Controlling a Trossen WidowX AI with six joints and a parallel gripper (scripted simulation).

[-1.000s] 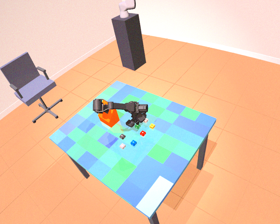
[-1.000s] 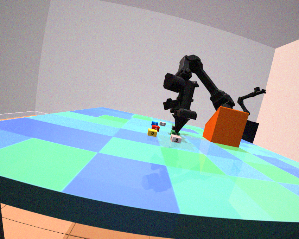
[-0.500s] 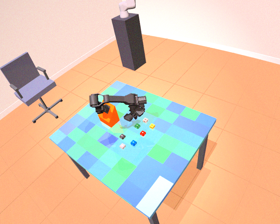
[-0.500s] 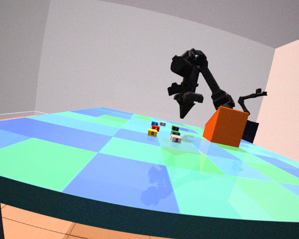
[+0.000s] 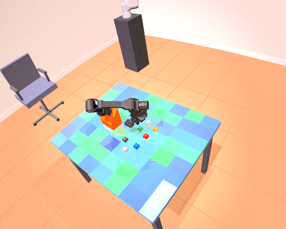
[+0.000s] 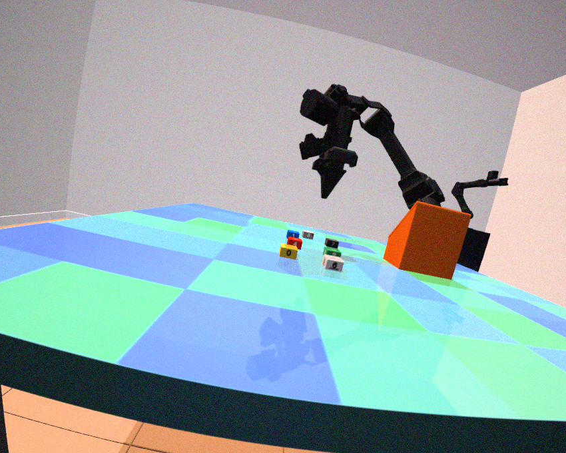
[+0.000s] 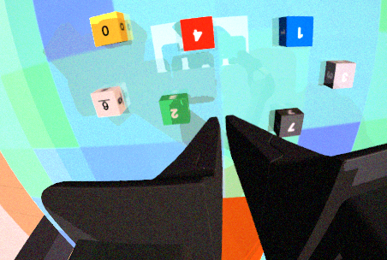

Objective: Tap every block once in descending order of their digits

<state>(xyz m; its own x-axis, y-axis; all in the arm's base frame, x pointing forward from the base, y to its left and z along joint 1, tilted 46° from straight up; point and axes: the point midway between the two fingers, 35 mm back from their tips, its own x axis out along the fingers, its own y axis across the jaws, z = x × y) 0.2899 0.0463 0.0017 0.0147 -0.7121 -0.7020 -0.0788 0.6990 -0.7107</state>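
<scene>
Right now the blue block is 50 mm ahead of my gripper tip, 100 mm to the right of it and 120 mm below it. Also, from my gripper tip: green block (40 mm behind, 40 mm to the left, 120 mm below); red block (50 mm ahead, 10 mm to the left, 120 mm below); yellow block (60 mm ahead, 110 mm to the left, 120 mm below).
</scene>
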